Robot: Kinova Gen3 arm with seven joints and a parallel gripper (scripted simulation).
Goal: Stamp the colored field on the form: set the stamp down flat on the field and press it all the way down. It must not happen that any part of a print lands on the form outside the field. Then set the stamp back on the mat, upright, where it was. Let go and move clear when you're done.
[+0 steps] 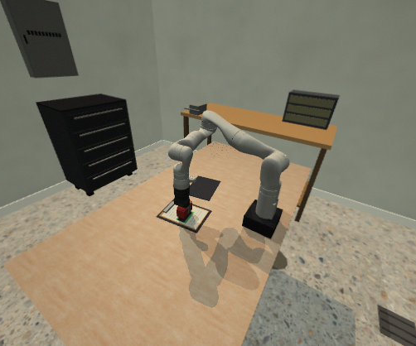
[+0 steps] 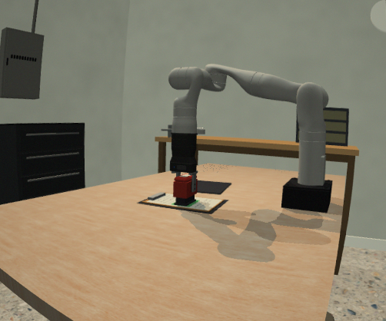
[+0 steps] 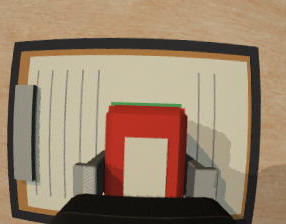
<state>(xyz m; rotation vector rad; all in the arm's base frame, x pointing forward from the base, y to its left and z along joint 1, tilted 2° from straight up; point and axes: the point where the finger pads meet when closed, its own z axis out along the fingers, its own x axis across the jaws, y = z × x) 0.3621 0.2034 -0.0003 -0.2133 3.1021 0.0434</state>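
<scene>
Right now the clipboard is 6 cm below my hand, 3 cm ahead of it and 1 cm to the right of it. Also, from my hand: red stamp 2 cm below; then dark mat 28 cm to the right, 8 cm ahead, 6 cm below.
</scene>
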